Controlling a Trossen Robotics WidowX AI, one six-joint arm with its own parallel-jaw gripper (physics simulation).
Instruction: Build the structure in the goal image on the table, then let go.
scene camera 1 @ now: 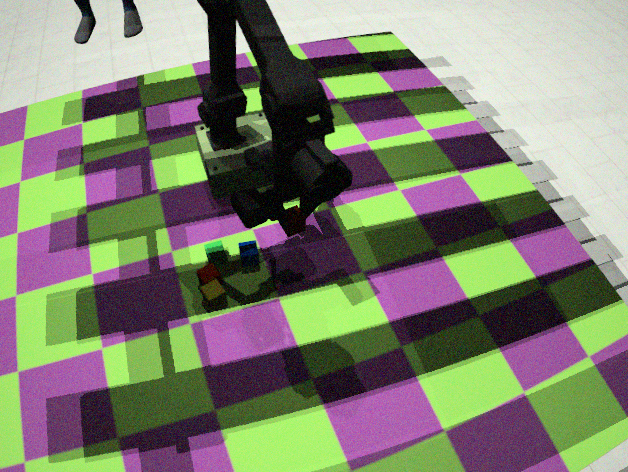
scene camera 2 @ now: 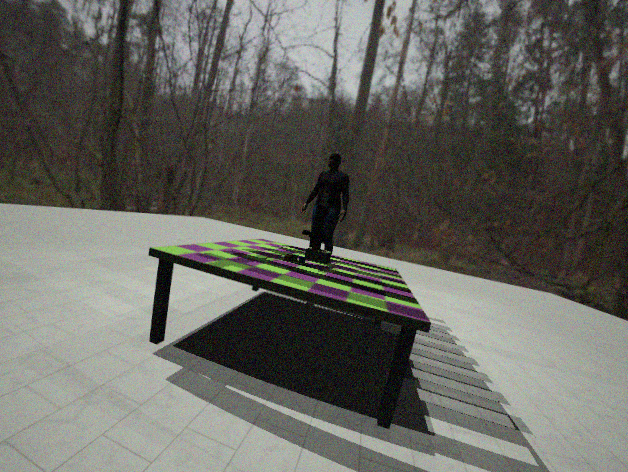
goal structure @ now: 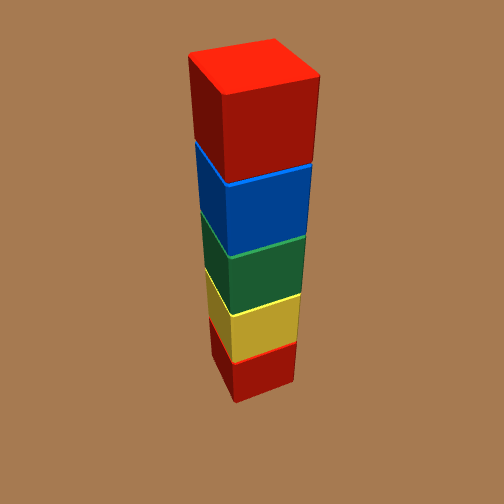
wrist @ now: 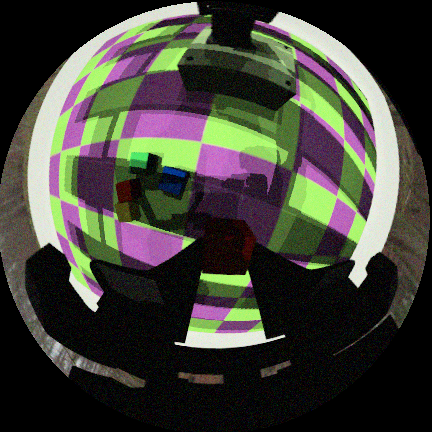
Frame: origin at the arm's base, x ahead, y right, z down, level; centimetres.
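Where they show: gripper, fingertip midpoint: point(scene camera 1: 292, 223) point(scene camera 2: 314, 248) point(wrist: 224, 242); arm's base, origin of the base link: point(scene camera 1: 224, 138).
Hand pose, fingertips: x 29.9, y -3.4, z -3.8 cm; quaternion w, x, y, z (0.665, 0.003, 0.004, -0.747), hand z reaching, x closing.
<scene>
Each offset is from my fingertips to the top centre of the thing. Level surfaces: height alone.
My gripper point(scene camera 1: 294, 221) point(wrist: 224, 242) is shut on a dark red cube {dy +0.0, dx -0.1, dz -2.1 cm} point(scene camera 1: 292, 219) point(wrist: 227, 247) and holds it above the table, to the right of the other cubes in scene camera 1. A green cube {dy +13.0, dx -5.7, dz +7.8 cm} point(scene camera 1: 214, 251) point(wrist: 139, 160) and a blue cube {dy +7.2, dx -3.6, dz +7.8 cm} point(scene camera 1: 248, 253) point(wrist: 173, 180) stand apart on the table. A second red cube {dy +15.5, dx -1.2, dz +7.8 cm} point(scene camera 1: 207, 274) point(wrist: 127, 190) lies close against a yellow cube {dy +15.9, dx +2.3, dz +7.8 cm} point(scene camera 1: 212, 289) point(wrist: 127, 211), in front of the green one in scene camera 1. The cubes are in shadow, and in scene camera 2 they are too small and dark to tell.
The checkered table {dz +11.1 cm} point(scene camera 1: 375, 431) point(scene camera 2: 289, 281) point(wrist: 145, 245) is green and purple, with dark shadow bands. The arm's grey base block point(scene camera 1: 223, 175) point(wrist: 230, 80) stands behind the cubes. A person point(scene camera 2: 329, 203) stands behind the table.
</scene>
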